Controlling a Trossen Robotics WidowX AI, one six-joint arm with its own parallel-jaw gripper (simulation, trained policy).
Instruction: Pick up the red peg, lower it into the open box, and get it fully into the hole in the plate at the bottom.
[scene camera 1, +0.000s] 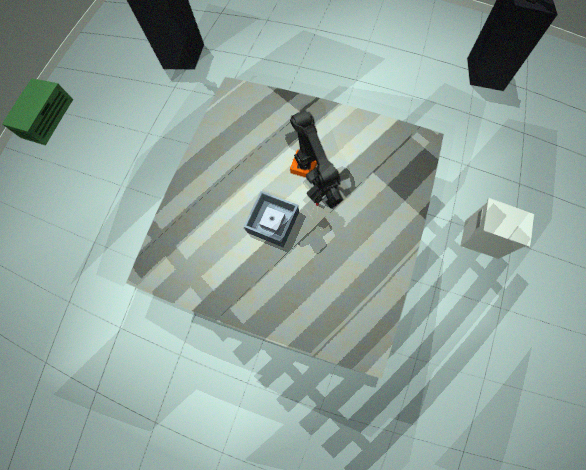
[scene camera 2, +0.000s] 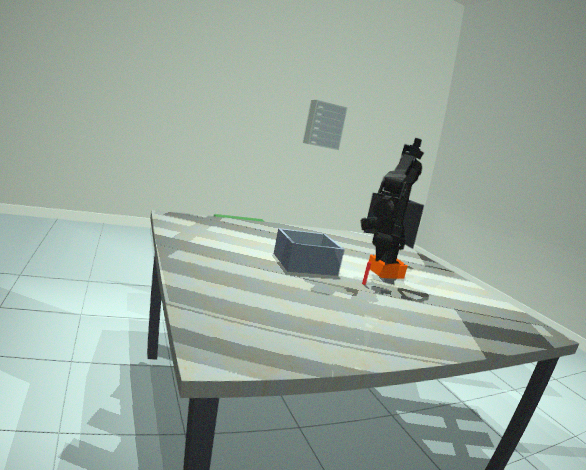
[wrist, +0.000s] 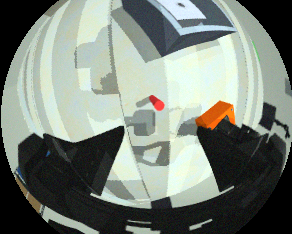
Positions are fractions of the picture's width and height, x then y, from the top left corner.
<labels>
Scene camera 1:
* grey box: 0.45, 0.43
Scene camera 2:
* my gripper: 0.64, 0.55
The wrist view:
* my gripper: 0.55, 0.56
</labels>
